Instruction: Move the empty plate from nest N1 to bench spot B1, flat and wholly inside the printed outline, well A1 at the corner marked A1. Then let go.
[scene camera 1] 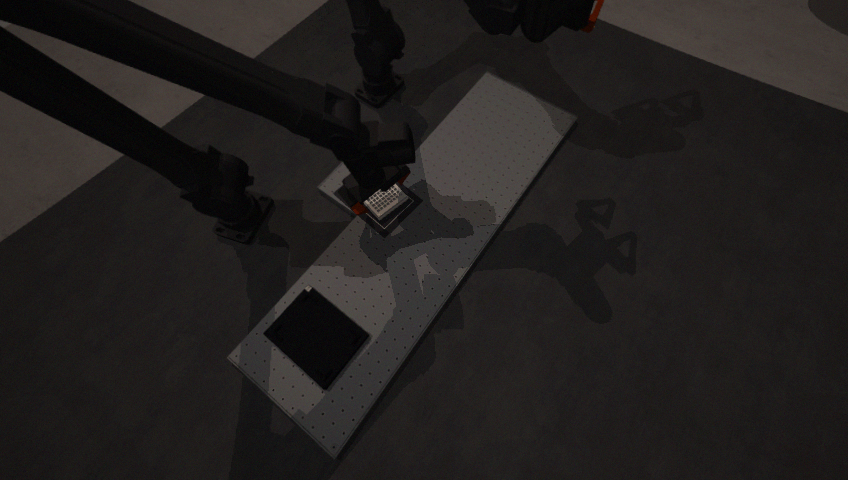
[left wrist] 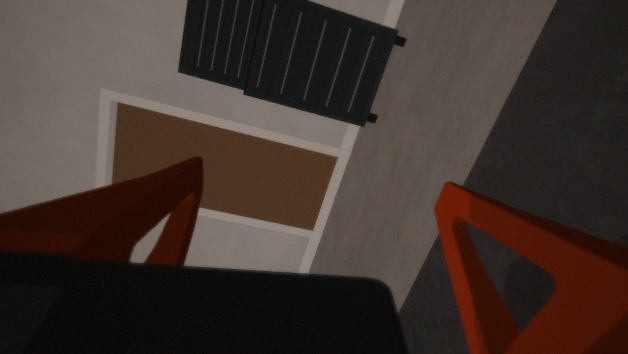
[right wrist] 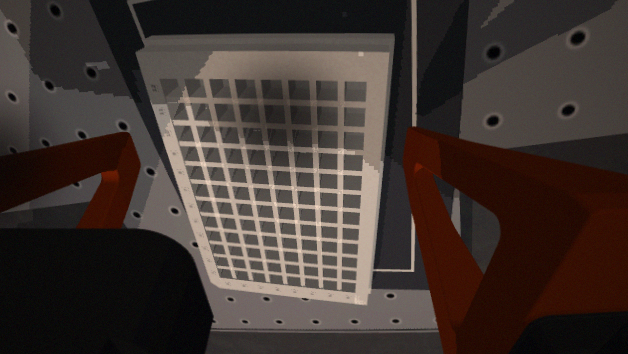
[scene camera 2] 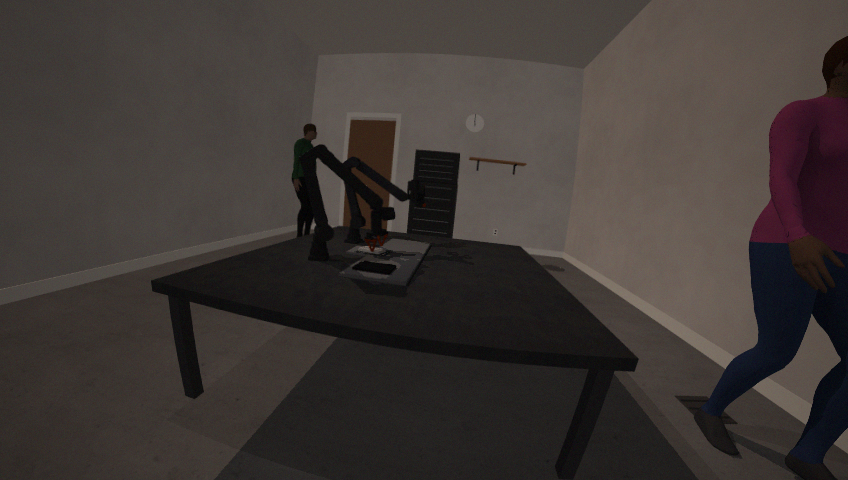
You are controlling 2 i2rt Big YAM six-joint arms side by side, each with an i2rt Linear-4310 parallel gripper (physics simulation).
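Frame: origin at the left arm's base, x ahead, y left, z up, level; centimetres.
Seen in the pictures: left gripper, fingertip midpoint: (left wrist: 326, 183) (scene camera 2: 423, 196); right gripper, fingertip midpoint: (scene camera 1: 383, 196) (right wrist: 268, 145) (scene camera 2: 376, 248); left arm's base, origin of the base link: (scene camera 1: 379, 89) (scene camera 2: 353, 241); right arm's base, origin of the base link: (scene camera 1: 246, 217) (scene camera 2: 318, 257).
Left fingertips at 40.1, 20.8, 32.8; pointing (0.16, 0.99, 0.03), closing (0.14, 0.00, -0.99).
Offsets run from my left fingertips to a thing's top centre, as dx, dy, dz. Level surfaces: height alone.
The pale 96-well plate @[-18.9, -46.7, -29.9] (scene camera 1: 385, 202) (right wrist: 280, 185) is over the dark spot with the printed white outline (scene camera 1: 397, 215) (right wrist: 414, 200). In the right wrist view it crosses the outline's near line and seems to cross the left line; whether it lies quite flat is unclear. Column numbers run along its left edge, 12 at the far end; the spot's A1 mark cannot be made out. My right gripper (scene camera 1: 381, 193) (scene camera 2: 376, 243) (right wrist: 268, 145) is open around the plate, with gaps on both sides. My left gripper (left wrist: 326, 183) is open and empty, high at the top of scene camera 1.
A black square nest @[-7.1, -78.3, -29.7] (scene camera 1: 317, 337) (scene camera 2: 373, 267) sits near the lower-left end of the perforated board @[dz -31.4] (scene camera 1: 493, 136) (scene camera 2: 410, 247). The dark table @[dz -32.8] (scene camera 2: 505, 309) lies around it. A person in pink (scene camera 2: 800, 172) and one in green (scene camera 2: 302, 157) stand beyond the table.
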